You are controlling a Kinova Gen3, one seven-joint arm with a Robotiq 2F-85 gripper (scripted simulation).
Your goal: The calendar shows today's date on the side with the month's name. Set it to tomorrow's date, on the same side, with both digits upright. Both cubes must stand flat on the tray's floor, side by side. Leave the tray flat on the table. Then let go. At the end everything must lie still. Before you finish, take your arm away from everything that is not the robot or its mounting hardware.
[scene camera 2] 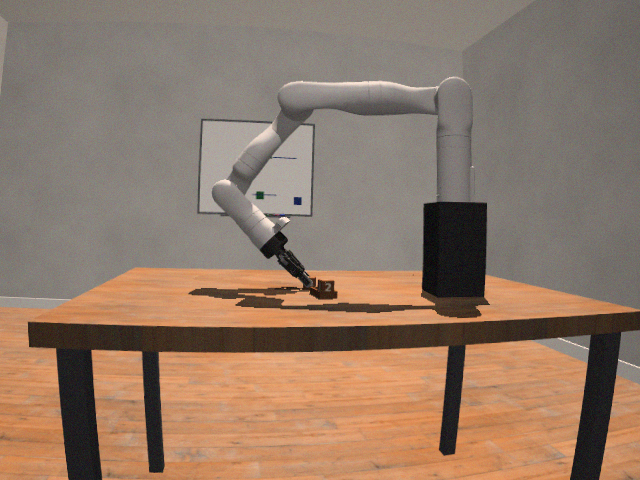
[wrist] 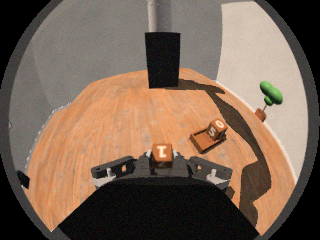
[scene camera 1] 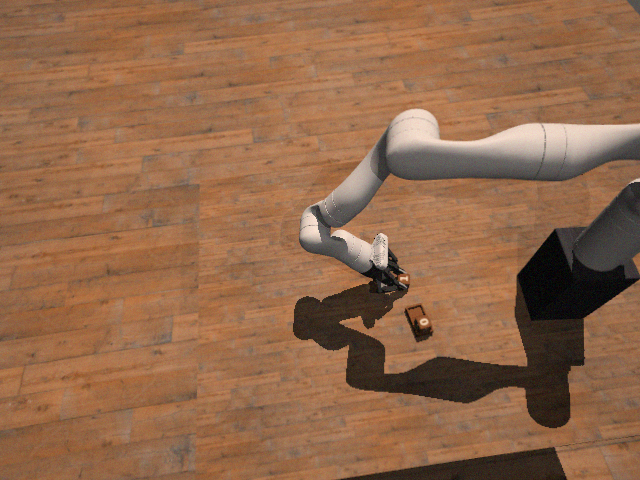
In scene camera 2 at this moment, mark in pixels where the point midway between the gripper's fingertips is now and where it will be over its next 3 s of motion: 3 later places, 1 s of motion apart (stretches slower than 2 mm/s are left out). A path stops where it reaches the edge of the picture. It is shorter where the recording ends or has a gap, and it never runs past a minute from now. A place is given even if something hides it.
My gripper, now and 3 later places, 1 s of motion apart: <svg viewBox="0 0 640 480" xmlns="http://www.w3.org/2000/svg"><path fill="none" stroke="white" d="M311 284L310 282L312 260L310 260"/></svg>
